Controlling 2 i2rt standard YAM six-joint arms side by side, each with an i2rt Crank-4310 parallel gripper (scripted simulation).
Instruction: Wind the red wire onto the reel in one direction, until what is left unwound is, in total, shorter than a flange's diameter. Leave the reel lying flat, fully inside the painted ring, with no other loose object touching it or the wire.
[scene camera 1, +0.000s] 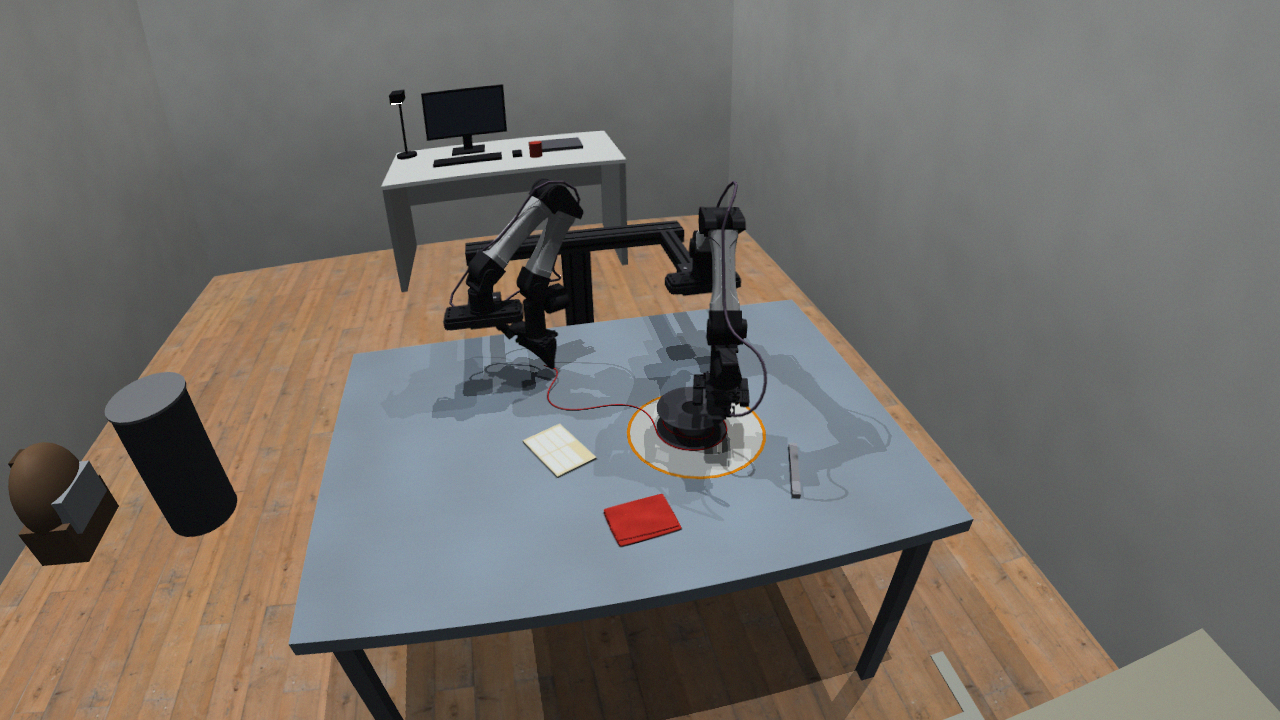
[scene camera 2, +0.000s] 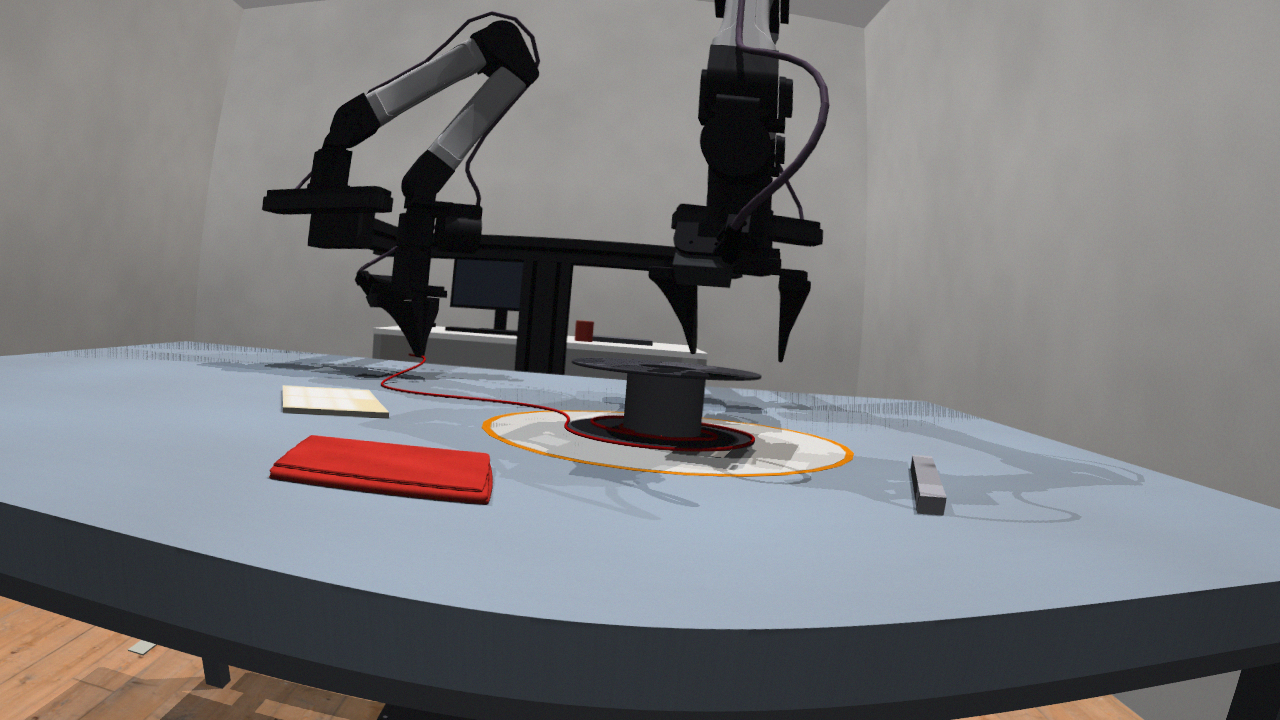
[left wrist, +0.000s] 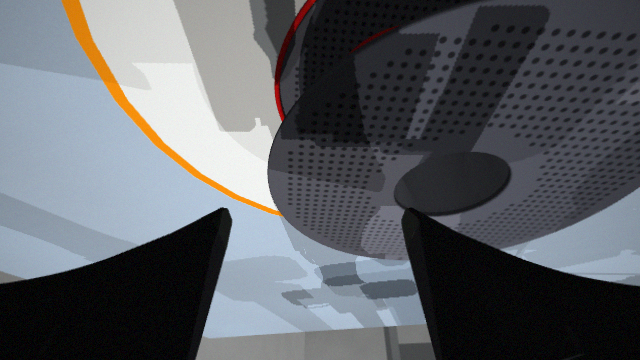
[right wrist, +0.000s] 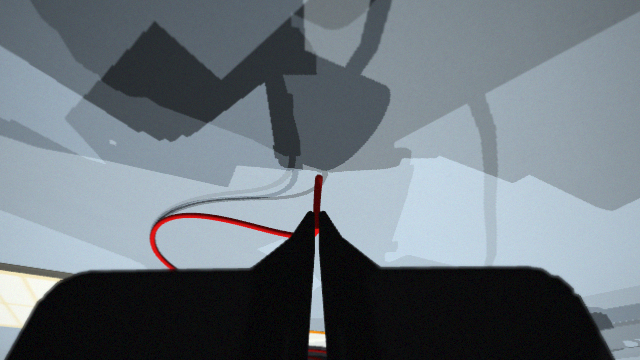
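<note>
The left gripper and the right gripper both appear in the pictures. The left gripper also shows in scene camera 1 and in the left wrist view, and the right gripper also shows in scene camera 1 and in the right wrist view. The pictures show a dark reel, a grey bar and a cream gridded tile as well.
</note>
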